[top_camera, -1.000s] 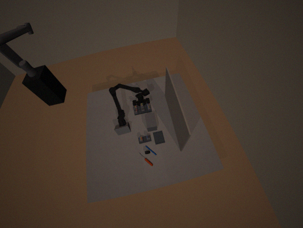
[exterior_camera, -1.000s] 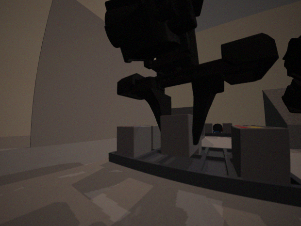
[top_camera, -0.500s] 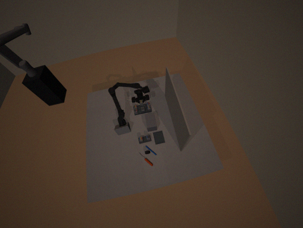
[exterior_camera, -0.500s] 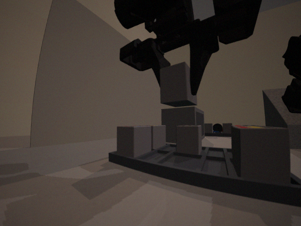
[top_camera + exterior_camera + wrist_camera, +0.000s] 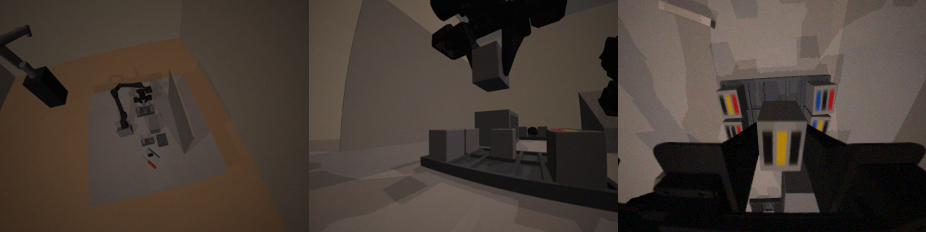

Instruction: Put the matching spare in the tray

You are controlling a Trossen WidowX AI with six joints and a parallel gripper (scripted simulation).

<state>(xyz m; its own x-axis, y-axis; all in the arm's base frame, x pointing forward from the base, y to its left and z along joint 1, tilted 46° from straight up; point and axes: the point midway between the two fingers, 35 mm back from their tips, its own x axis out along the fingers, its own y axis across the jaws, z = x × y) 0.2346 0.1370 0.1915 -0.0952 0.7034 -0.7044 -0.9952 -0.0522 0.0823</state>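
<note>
The dark tray lies 110 mm ahead of my gripper tip, 410 mm to the right of it and 120 mm below it. Round my gripper tip: grey box (60 mm ahead, 230 mm to the right, 70 mm below); then spare (70 mm ahead, 80 mm below); then tall grey panel (300 mm ahead, 240 mm to the right, 100 mm above).
</note>
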